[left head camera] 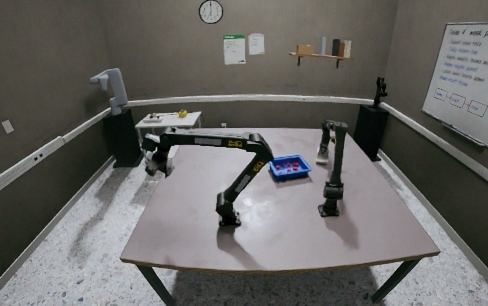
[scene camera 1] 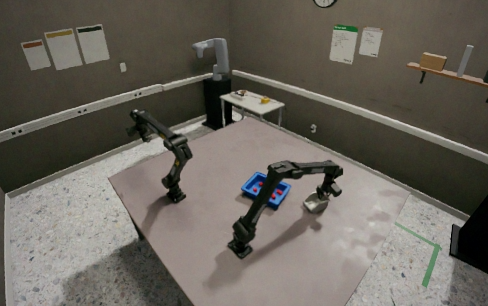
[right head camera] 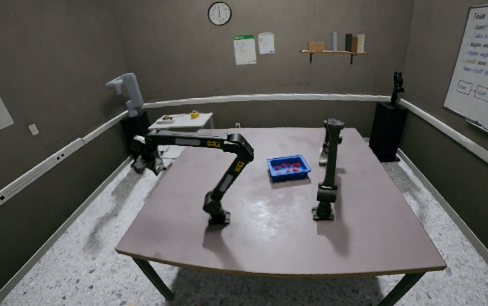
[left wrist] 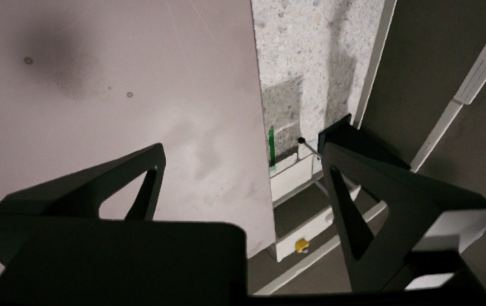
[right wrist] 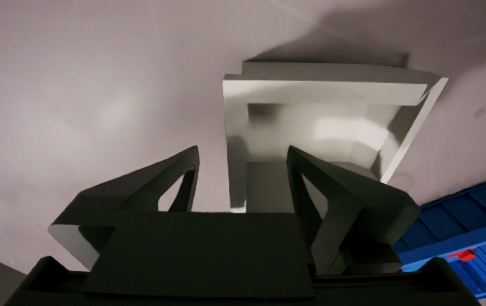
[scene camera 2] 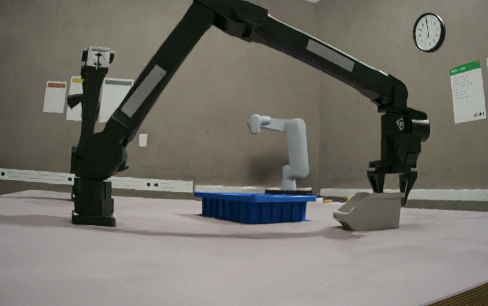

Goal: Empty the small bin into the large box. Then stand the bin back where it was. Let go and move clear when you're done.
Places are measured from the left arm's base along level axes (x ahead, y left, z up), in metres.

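Pixels of known places: left gripper, between the fingertips: (left head camera: 157, 172) (scene camera 1: 146, 137) (right head camera: 150, 171) (left wrist: 243, 151); right gripper, between the fingertips: (left head camera: 322, 152) (scene camera 1: 323, 197) (right head camera: 326, 152) (right wrist: 243, 153) (scene camera 2: 390, 206); left arm's base, origin of its link: (left head camera: 229, 219) (scene camera 1: 176, 196) (right head camera: 219, 218); right arm's base, origin of its link: (left head camera: 328, 211) (scene camera 1: 240, 247) (right head camera: 322, 214) (scene camera 2: 94, 221).
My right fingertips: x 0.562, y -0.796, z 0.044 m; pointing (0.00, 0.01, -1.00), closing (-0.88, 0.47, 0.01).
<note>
For each thing: its top centre in the pictures, then the offset to it from my right fingertips. Level surfaces: height alone.
- small grey bin, centre of its top: (right wrist: 352, 179) (scene camera 2: 368, 192) (scene camera 1: 317, 197) (right head camera: 326, 152) (left head camera: 323, 152) 0.056 m back, 0.024 m left, 0.032 m up
- large blue box, centre of its top: (right wrist: 447, 287) (scene camera 2: 252, 194) (scene camera 1: 266, 186) (right head camera: 288, 164) (left head camera: 289, 164) 0.157 m back, 0.342 m left, 0.020 m up
- table, height of its surface: 0.044 m down
The small grey bin (left head camera: 321, 161) (scene camera 1: 314, 205) (scene camera 2: 372, 215) (right wrist: 325, 92) stands upright on the table; no red pieces show in its visible interior. The large blue box (left head camera: 290, 175) (right head camera: 288, 176) (scene camera 2: 255, 210) (right wrist: 450, 215) holds several red pieces (left head camera: 295, 164) (right head camera: 296, 165) (scene camera 1: 273, 196) (right wrist: 465, 255). My right gripper (scene camera 2: 392, 197) (right wrist: 243, 153) is partly open at the bin's back wall, one finger over the inside and one outside, with gaps to the wall in the right wrist view. My left gripper (left wrist: 243, 151) is open and empty, far left of the box, high near the table's left edge.
The blue box stands on the table (left head camera: 280, 240) (scene camera 1: 200, 260), left of the bin in scene camera 2. My right arm (scene camera 1: 260, 205) reaches over the table near the box. A white side table (left head camera: 172, 120) (scene camera 1: 252, 102) stands beyond the far edge, and a grey robot arm (scene camera 1: 220, 57) on a black pedestal (scene camera 1: 218, 102).
</note>
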